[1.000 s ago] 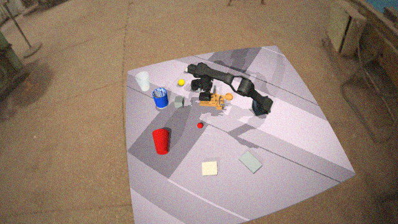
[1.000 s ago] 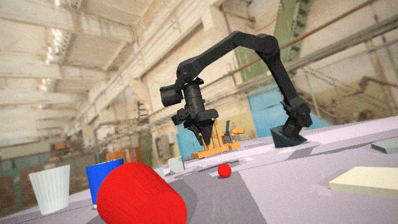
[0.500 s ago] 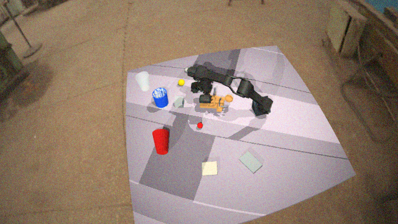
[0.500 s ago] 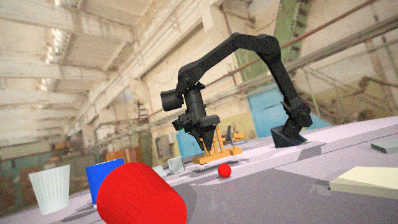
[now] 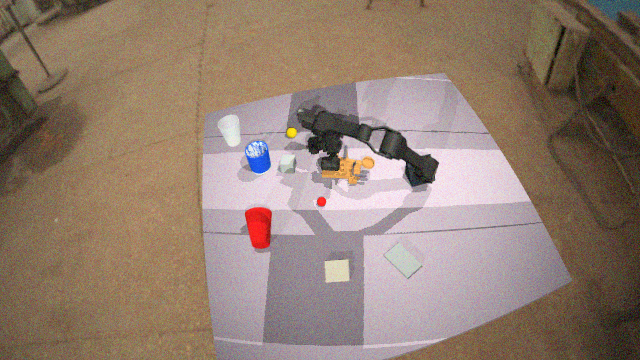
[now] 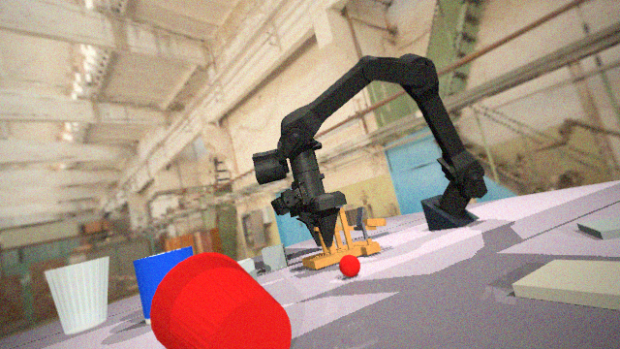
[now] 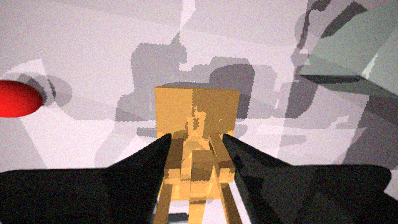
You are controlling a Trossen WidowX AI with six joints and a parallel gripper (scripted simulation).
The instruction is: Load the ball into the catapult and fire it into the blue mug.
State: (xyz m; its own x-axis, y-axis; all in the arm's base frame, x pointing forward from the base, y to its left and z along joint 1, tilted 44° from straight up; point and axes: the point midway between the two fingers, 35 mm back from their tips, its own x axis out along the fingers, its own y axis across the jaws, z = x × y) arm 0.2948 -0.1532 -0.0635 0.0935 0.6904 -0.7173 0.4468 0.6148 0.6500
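Now: the red ball 10 cm ahead of my gripper tip, 13 cm to the left of it and 2 cm below it. Round my gripper tip: yellow ball: 10 cm ahead, 24 cm to the right, 1 cm below; wooden catapult: 5 cm behind, 5 cm to the left, 2 cm above; blue mug: 26 cm ahead, 13 cm to the right.
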